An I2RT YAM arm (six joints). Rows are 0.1 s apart.
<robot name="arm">
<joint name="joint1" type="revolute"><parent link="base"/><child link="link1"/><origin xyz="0 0 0.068"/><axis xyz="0 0 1"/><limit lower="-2.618" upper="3.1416"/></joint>
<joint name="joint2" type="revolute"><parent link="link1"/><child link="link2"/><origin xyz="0.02 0.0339 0.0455" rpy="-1.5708 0 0"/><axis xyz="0 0 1"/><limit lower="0" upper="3.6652"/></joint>
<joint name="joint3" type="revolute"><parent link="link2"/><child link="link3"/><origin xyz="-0.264 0 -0.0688" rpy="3.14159 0 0"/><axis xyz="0 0 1"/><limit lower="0" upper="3.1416"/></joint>
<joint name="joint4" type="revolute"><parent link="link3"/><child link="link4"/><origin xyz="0.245 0.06 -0.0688"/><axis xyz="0 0 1"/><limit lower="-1.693" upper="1.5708"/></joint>
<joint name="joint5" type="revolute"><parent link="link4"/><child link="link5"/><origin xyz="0.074 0.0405 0.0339" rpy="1.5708 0 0"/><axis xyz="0 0 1"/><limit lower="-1.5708" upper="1.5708"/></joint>
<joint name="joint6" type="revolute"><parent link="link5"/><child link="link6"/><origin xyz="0.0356 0 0.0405" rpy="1.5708 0 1.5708"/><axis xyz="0 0 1"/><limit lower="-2.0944" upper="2.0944"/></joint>
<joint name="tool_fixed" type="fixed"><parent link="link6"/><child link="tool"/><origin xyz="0 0 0" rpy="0 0 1.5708"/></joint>
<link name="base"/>
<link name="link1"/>
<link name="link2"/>
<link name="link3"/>
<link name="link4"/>
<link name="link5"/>
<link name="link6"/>
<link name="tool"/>
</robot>
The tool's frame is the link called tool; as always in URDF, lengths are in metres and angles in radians.
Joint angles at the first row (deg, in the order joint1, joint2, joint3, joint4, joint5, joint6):
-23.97 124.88 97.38 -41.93 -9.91 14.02
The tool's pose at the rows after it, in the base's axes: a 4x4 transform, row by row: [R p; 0 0 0 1], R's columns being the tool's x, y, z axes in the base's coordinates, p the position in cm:
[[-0.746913, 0.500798, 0.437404, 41.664], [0.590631, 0.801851, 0.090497, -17.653], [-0.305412, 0.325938, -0.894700, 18.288], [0, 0, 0, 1]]
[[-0.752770, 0.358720, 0.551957, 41.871], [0.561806, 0.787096, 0.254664, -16.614], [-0.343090, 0.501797, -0.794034, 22.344], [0, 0, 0, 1]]
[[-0.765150, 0.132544, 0.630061, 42.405], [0.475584, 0.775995, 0.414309, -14.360], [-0.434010, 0.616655, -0.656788, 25.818], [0, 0, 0, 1]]
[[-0.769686, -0.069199, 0.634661, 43.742], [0.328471, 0.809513, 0.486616, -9.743], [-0.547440, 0.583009, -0.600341, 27.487], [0, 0, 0, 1]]
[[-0.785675, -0.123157, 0.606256, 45.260], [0.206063, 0.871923, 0.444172, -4.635], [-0.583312, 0.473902, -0.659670, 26.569], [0, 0, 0, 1]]
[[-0.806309, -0.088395, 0.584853, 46.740], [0.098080, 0.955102, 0.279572, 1.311], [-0.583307, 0.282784, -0.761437, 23.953], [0, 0, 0, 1]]
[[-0.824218, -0.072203, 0.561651, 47.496], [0.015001, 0.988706, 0.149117, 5.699], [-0.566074, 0.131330, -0.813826, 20.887], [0, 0, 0, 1]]
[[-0.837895, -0.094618, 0.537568, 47.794], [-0.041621, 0.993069, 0.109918, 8.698], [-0.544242, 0.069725, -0.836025, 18.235], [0, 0, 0, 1]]
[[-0.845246, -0.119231, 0.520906, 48.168], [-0.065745, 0.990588, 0.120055, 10.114], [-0.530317, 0.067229, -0.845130, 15.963], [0, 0, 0, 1]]
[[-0.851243, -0.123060, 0.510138, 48.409], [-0.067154, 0.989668, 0.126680, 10.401], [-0.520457, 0.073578, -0.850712, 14.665], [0, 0, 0, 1]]
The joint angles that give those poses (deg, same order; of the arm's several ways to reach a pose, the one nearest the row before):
-24.14 123.24 97.82 -42.54 -15.16 14.00
-23.70 119.83 100.42 -43.68 -27.07 13.76
-21.52 116.73 101.60 -41.41 -38.06 11.86
-15.46 115.07 101.60 -37.78 -39.66 8.32
-8.21 116.20 101.58 -36.25 -31.75 6.20
0.40 119.46 101.58 -34.50 -15.99 6.20
6.48 123.44 101.58 -32.91 -4.86 6.22
10.26 126.91 101.58 -31.40 -0.71 6.22
11.81 129.95 101.58 -29.32 -0.62 6.24
12.05 131.66 101.58 -28.23 -0.99 6.44

